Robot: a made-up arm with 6 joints.
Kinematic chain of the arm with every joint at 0, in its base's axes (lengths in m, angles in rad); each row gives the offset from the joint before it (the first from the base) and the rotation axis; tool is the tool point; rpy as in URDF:
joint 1: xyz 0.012 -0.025 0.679 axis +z
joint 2: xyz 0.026 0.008 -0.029 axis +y
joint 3: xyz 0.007 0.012 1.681 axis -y
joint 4: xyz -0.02 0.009 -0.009 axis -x
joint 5: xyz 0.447 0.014 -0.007 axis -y
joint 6: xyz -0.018 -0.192 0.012 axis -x
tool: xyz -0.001 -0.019 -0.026 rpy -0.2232 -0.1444 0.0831
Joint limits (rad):
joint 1: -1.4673..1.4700
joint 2: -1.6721..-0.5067
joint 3: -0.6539..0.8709
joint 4: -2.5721..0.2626
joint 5: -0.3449..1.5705
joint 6: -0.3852..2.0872
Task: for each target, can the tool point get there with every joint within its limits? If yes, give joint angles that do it. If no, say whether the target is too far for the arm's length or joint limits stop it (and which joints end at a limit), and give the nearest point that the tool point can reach.
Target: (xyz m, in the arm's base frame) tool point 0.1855 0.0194 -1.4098
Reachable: no: joint limits stop it (at a limit: joint 1, joint 2, joint 3) | nearest point -0.0759 1.2276 0.7104 | short by 2.454 m
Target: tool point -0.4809 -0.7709 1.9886
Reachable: yes | joints 0.8007 -0.8478 -0.0700 -0.3780 0.3242 0.9140
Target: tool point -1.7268 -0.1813 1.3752
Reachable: yes | joints -0.0046 -1.3766 0.7012 -0.3036 1.2964 1.2541
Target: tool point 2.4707 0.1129 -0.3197
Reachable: no: too far | nearest point 0.0708 1.2992 0.7650 | short by 2.888 m
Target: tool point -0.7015 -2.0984 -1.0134
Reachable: no: too far | nearest point -0.6477 -1.9420 0.6553 | short by 1.677 m
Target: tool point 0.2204 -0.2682 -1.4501
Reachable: no: joint limits stop it (at a limit: joint 1, joint 2, joint 3) | nearest point -0.1194 -1.2759 0.7099 | short by 2.408 m
